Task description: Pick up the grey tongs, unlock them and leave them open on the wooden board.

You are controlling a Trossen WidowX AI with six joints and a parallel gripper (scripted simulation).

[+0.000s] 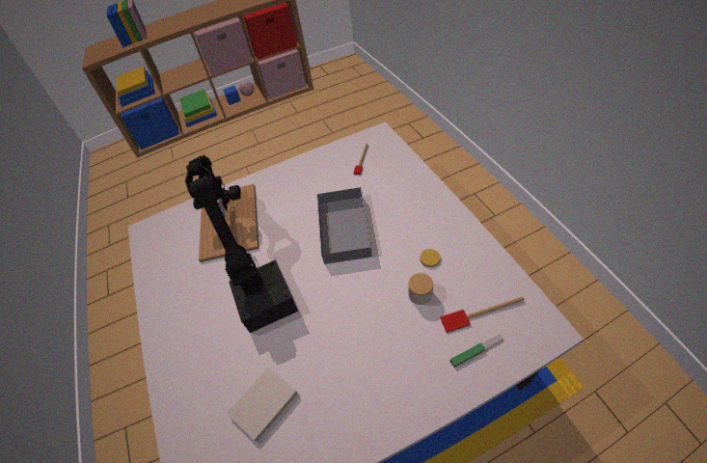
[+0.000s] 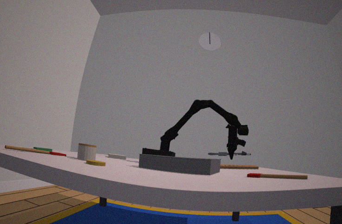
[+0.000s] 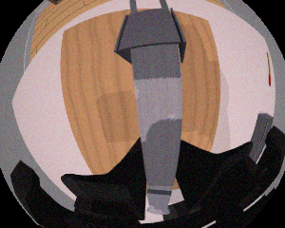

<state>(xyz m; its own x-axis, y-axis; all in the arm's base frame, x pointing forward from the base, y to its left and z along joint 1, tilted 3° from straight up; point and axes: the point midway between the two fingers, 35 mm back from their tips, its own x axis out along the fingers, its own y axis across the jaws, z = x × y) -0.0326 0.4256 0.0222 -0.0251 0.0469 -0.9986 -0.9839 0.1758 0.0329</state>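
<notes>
Now: gripper tip 50 mm above the wooden board and 10 mm to the left of it. Also, from my gripper tip: beige block: 790 mm to the right, 50 mm behind, 40 mm below; grey roasting tin: 410 mm ahead, 270 mm to the right, 20 mm below; yellow disc: 640 mm ahead, 540 mm to the right, 40 mm below.
</notes>
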